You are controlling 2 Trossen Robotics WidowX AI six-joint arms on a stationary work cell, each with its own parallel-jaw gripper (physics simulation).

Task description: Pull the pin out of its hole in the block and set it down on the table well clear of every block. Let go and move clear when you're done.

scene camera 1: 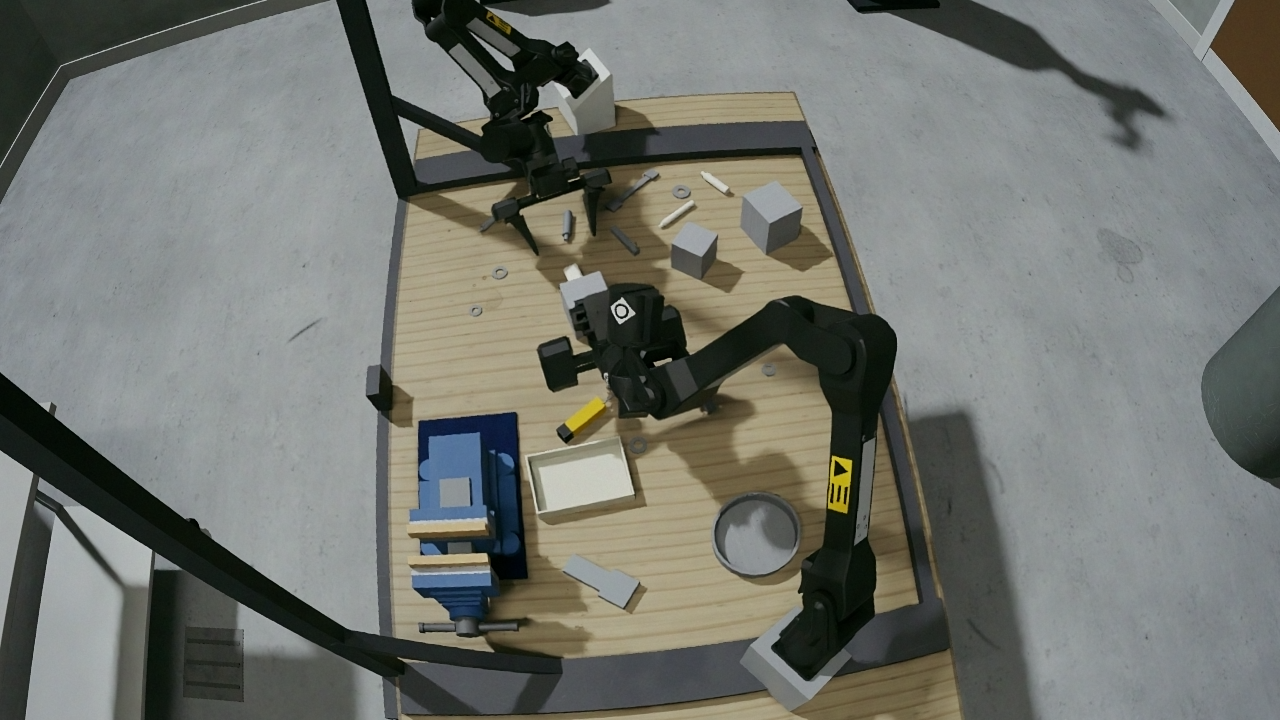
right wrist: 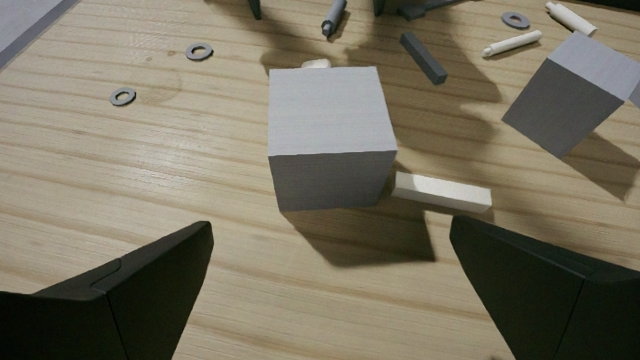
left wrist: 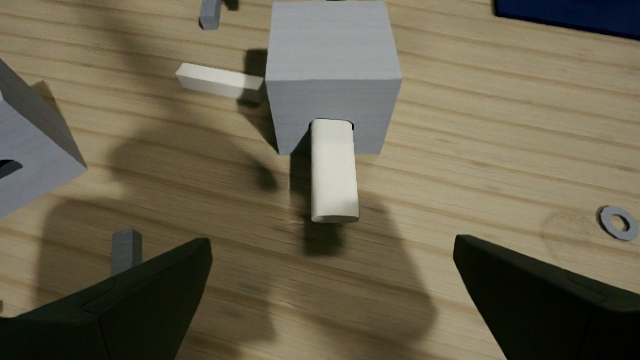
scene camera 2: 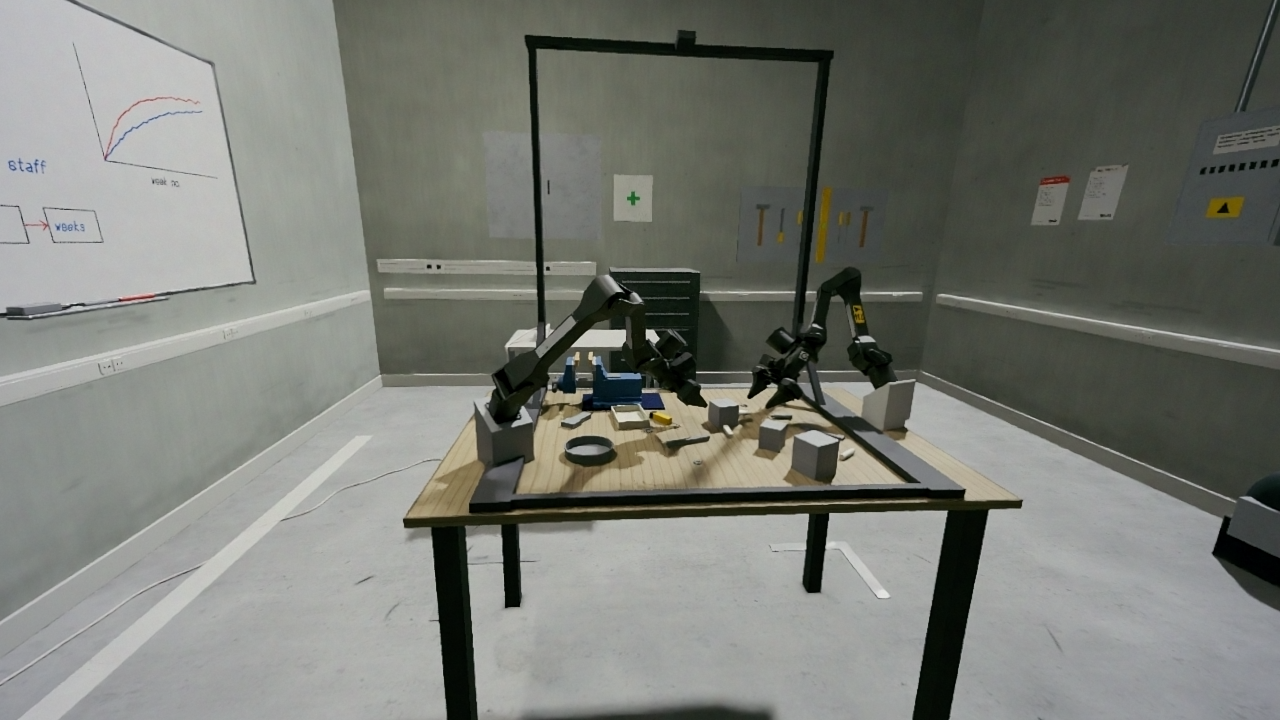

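Seen in the pictures: left gripper, fingertip midpoint: (scene camera 1: 566, 245) (right wrist: 318, 16) (left wrist: 333, 247) (scene camera 2: 756, 403); right gripper, fingertip midpoint: (right wrist: 333, 230) (scene camera 2: 699, 400); left arm's base at its link origin: (scene camera 1: 581, 78); right arm's base at its link origin: (scene camera 1: 803, 651) (scene camera 2: 503, 410).
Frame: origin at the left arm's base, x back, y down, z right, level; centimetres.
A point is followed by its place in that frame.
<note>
The grey block (scene camera 1: 586, 286) @(x -41.9, y 4.4, z 16.5 cm) (scene camera 2: 723, 411) @(x -45.0, y 5.8, z 14.0 cm) (left wrist: 332, 45) @(x -42.3, y 4.4, z 17.0 cm) (right wrist: 330, 115) @(x -43.7, y 4.4, z 17.0 cm) stands on the table. The cream pin (scene camera 1: 572, 270) @(x -35.8, y 7.6, z 16.5 cm) (left wrist: 334, 170) @(x -37.0, y 7.6, z 16.6 cm) (right wrist: 316, 63) @(x -35.2, y 7.7, z 16.5 cm) sticks out sideways from the hole in its face, towards my left gripper. My left gripper (scene camera 1: 565, 243) @(x -32.5, y 5.5, z 16.0 cm) (left wrist: 333, 247) @(x -32.5, y 5.5, z 16.0 cm) (right wrist: 318, 16) @(x -32.5, y 5.5, z 16.0 cm) is open and empty, with its fingertips apart just short of the pin's free end. My right gripper (scene camera 2: 698, 401) @(x -50.4, y 3.3, z 18.0 cm) (right wrist: 333, 230) @(x -50.4, y 3.3, z 18.0 cm) is open and empty at the block's opposite side; its fingertips are hidden under the arm in scene camera 1.
A cream bar (left wrist: 220, 82) @(x -45.6, y 9.2, z 9.9 cm) (right wrist: 442, 192) @(x -46.5, y 9.2, z 10.0 cm) lies beside the block. Two other grey blocks (scene camera 1: 693, 250) @(x -42.7, y 4.5, z -0.4 cm) (scene camera 1: 771, 216) @(x -43.2, y 2.4, z -13.8 cm) stand farther right. Loose rods and washers (scene camera 1: 499, 272) @(x -28.1, y 10.3, z 26.7 cm) lie around. A screwdriver (scene camera 1: 583, 418) @(x -59.1, y 8.6, z 24.7 cm), a tray (scene camera 1: 581, 514) @(x -70.8, y 10.4, z 30.6 cm), a blue vise (scene camera 1: 460, 465) @(x -62.0, y 1.9, z 42.8 cm) and a round dish (scene camera 1: 757, 573) @(x -89.9, y 8.0, z 14.0 cm) are lower down.
</note>
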